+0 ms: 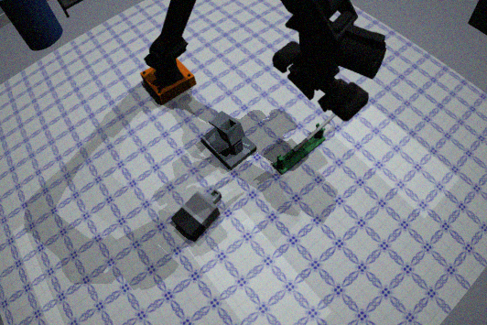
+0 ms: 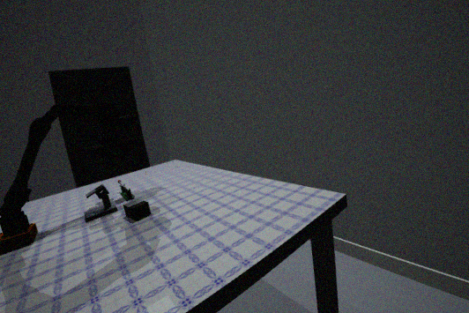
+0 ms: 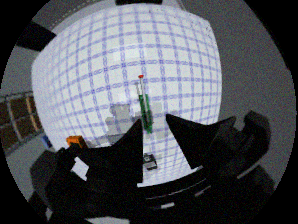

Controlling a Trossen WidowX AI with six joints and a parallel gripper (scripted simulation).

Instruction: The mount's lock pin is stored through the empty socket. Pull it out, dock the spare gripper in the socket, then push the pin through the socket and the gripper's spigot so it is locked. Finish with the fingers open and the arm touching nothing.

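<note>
Now: the green cradle 130 mm below my gripper tip and 40 mm to the right of it. Round my gripper tip: socket: 160 mm to the right, 100 mm below, 100 mm behind; then dark spare gripper: 300 mm to the right, 130 mm below, 20 mm ahead.
</note>
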